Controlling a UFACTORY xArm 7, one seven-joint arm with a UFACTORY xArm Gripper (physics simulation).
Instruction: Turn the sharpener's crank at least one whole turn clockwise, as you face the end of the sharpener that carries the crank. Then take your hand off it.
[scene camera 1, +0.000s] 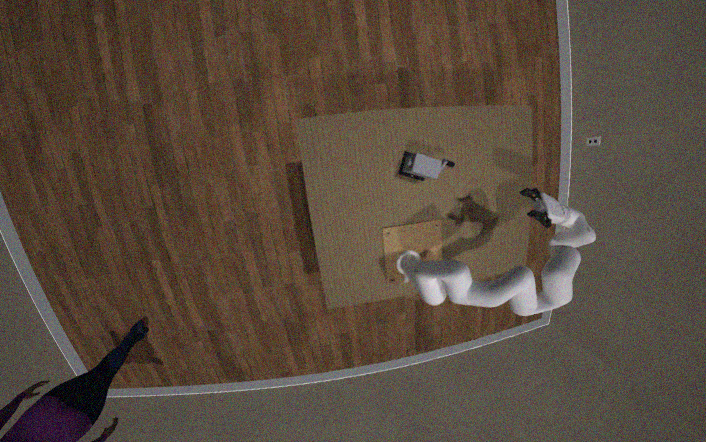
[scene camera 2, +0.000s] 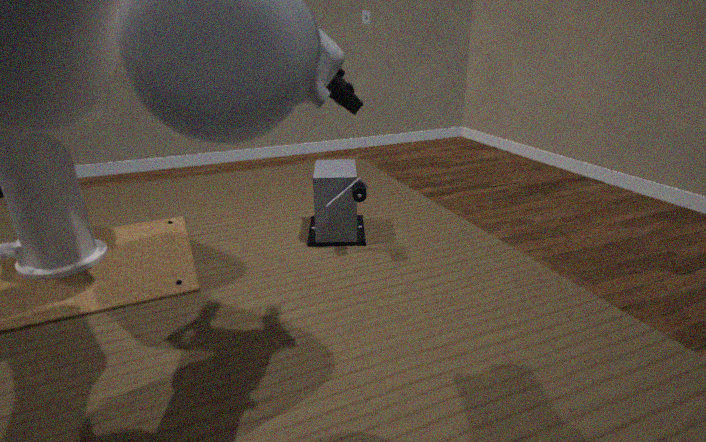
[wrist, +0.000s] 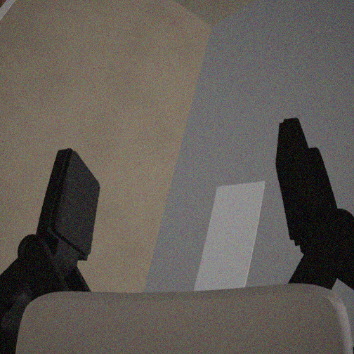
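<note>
The sharpener stands upright on the table, a light grey box on a black base. Its crank, a thin pale bar, slants up to the right across the end face in scene camera 2, with a black knob at its upper right. My gripper is open and empty. In scene camera 1 it appears well to the right of the knob and a little lower in the picture, apart from it. The sharpener does not show in the wrist view.
The white arm rises from a wooden board on the table. A person shows at the lower left of scene camera 1. A pale bright panel shows between the fingers in the wrist view.
</note>
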